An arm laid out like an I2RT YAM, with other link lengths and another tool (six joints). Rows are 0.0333 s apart.
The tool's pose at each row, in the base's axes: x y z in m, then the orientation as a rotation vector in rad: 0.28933, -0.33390, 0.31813, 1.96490, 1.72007, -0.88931; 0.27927, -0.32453, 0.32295, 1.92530, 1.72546, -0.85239; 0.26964, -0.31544, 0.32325, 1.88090, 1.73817, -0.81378; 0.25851, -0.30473, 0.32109, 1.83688, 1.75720, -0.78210; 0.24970, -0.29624, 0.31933, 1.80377, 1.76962, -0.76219; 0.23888, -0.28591, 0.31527, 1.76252, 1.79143, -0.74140; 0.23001, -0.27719, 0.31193, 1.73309, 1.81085, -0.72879; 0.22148, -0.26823, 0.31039, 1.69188, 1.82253, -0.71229; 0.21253, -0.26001, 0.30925, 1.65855, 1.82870, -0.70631; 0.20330, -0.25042, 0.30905, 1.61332, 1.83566, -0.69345
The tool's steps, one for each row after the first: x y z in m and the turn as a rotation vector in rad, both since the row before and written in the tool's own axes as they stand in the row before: 0.00313, -0.01208, -0.00752, -0.04530, -0.00934, -0.00494; 0.00601, -0.01083, -0.00469, -0.04790, -0.00741, -0.01121; 0.00891, -0.01202, -0.00439, -0.04208, -0.00551, -0.01754; 0.00724, -0.00923, -0.00388, -0.02934, -0.00602, -0.01330; 0.01026, -0.01101, -0.00371, -0.03271, -0.00485, -0.02208; 0.00878, -0.00873, -0.00354, -0.02105, -0.00163, -0.01905; 0.00784, -0.00818, -0.00519, -0.03119, -0.01127, -0.01756; 0.00714, -0.00835, -0.00531, -0.02092, -0.01314, -0.01440; 0.00749, -0.00829, -0.00723, -0.03160, -0.01692, -0.01778
